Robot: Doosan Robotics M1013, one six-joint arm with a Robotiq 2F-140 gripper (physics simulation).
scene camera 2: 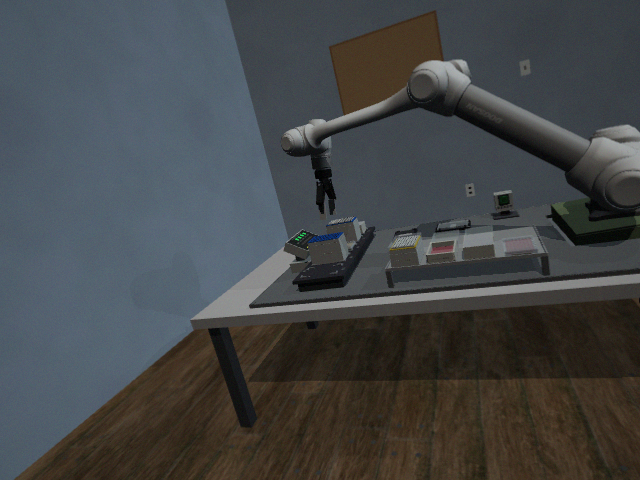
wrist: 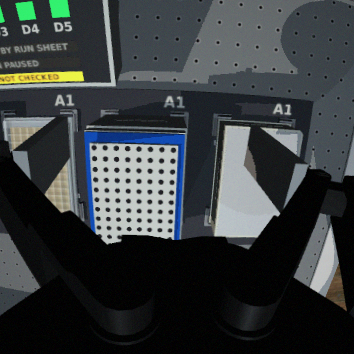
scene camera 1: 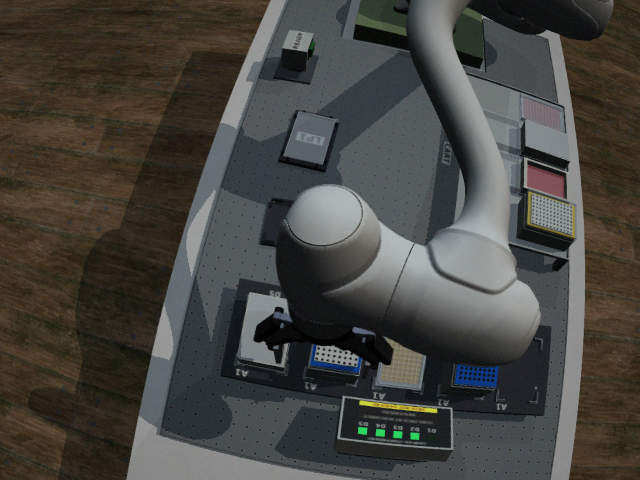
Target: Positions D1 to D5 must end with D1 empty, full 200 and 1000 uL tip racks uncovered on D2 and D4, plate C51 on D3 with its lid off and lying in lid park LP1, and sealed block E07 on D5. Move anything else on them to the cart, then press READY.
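Frame: origin at the arm's base, x left, y back, z up, level; centimetres.
Where they show: gripper, fingertip midpoint: (scene camera 2: 328, 217) (wrist: 159, 140) (scene camera 1: 322, 363).
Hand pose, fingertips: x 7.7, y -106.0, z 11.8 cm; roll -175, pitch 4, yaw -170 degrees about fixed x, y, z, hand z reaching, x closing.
After its pixels a point has its place.
My gripper (scene camera 1: 324, 357) {z 11.8, x 7.7, y -106.0 cm} (scene camera 2: 327, 212) {z 11.8, x 7.7, y -106.0 cm} (wrist: 159, 140) {z 11.8, x 7.7, y -106.0 cm} is open and empty, above the D4 area of the deck (scene camera 1: 522, 361) {z 0.0, x 44.9, y -89.8 cm} (scene camera 2: 320, 273) {z 0.0, x 46.9, y -91.1 cm}. A blue-edged rack with a white holed top (scene camera 1: 336, 356) {z 9.7, x 9.2, y -103.5 cm} (scene camera 2: 342, 229) {z 6.5, x 12.4, y -97.7 cm} (wrist: 135, 190) {z 9.8, x 8.6, y -101.0 cm} sits on D4, between the fingers in the wrist view but below them. A white-topped block (scene camera 1: 263, 320) (wrist: 230, 200) {z 4.2, x -1.3, y -99.9 cm} sits on D5. A tan plate (scene camera 1: 402, 369) {z 1.5, x 21.2, y -99.5 cm} (wrist: 64, 185) {z 1.2, x 17.2, y -95.7 cm} is on D3; I cannot tell if it is lidded. A blue-topped rack (scene camera 1: 475, 376) {z 9.3, x 33.4, y -98.7 cm} (scene camera 2: 328, 250) {z 5.1, x 36.6, y -92.0 cm} stands on D2. D1 is empty. Lid park LP1 (scene camera 1: 310, 147) {z -2.9, x -12.0, y -60.3 cm} (scene camera 2: 453, 225) {z -2.9, x -10.9, y -56.8 cm} seems to hold a clear lid.
The cart (scene camera 2: 545, 264) {z -1.5, x 43.4, y -21.2 cm} bears a yellow-edged rack (scene camera 1: 550, 214) {z 8.3, x 40.8, y -60.5 cm} (scene camera 2: 404, 250) {z 6.8, x 47.8, y -58.2 cm}, a red reservoir (scene camera 1: 545, 179) {z 2.8, x 40.0, y -48.0 cm} (scene camera 2: 441, 250) {z 2.8, x 38.5, y -49.7 cm}, a grey block (scene camera 1: 545, 140) {z 5.4, x 37.7, y -39.0 cm} (scene camera 2: 478, 245) {z 5.3, x 43.6, y -37.5 cm} and a pink plate (scene camera 1: 541, 112) {z 2.9, x 36.4, y -28.1 cm} (scene camera 2: 519, 244) {z 2.9, x 38.1, y -27.4 cm}. The READY box (scene camera 1: 298, 51) {z 5.4, x -23.3, y -40.9 cm} (scene camera 2: 504, 200) {z 3.0, x -21.2, y -36.8 cm} and status display (scene camera 1: 395, 428) {z 7.4, x 23.3, y -111.6 cm} (scene camera 2: 300, 240) {z 7.3, x 26.3, y -110.9 cm} (wrist: 50, 50) {z 6.1, x 19.0, y -110.4 cm} also stand there.
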